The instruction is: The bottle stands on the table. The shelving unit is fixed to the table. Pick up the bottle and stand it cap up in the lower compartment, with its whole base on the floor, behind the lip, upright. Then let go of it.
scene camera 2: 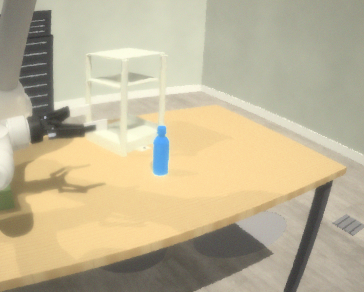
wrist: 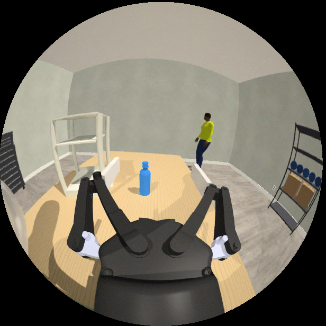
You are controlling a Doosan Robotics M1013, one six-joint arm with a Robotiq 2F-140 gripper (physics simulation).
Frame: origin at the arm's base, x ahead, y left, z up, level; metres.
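Seen in the pictures: gripper, between the fingertips: [scene camera 2: 97, 115].
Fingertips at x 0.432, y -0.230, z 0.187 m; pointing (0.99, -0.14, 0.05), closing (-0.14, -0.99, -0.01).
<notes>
Offsets run from my fingertips to a thing's top centre. Level surfaces: height alone.
The blue bottle {0.084 m down, 0.239 m ahead, 0.007 m left} [scene camera 2: 160, 155] [wrist: 145, 181] stands upright, cap up, on the wooden table {0.246 m down} [scene camera 2: 225, 165] [wrist: 165, 202]. The cream shelving unit {0.120 m up, 0.287 m ahead, 0.319 m left} [scene camera 2: 124, 100] [wrist: 101, 130] stands behind and to the left of the bottle in the scene view, and left of it in the wrist view. Its lower compartment has a raised lip and holds no visible object. My gripper [scene camera 2: 91, 118] [wrist: 155, 166] is open, with nothing between the fingers. It is held about level above the table, left of the bottle in the scene view. In the wrist view the bottle shows between the fingers' lines, beyond the tips.
In the scene view, the fingertips overlap the unit's left side. A green block [scene camera 2: 6, 198] shows at the left edge near the arm. A dark slatted unit [scene camera 2: 41, 67] [wrist: 11, 165] stands beyond the table. A person in yellow [wrist: 205, 132] stands past the table's far end.
</notes>
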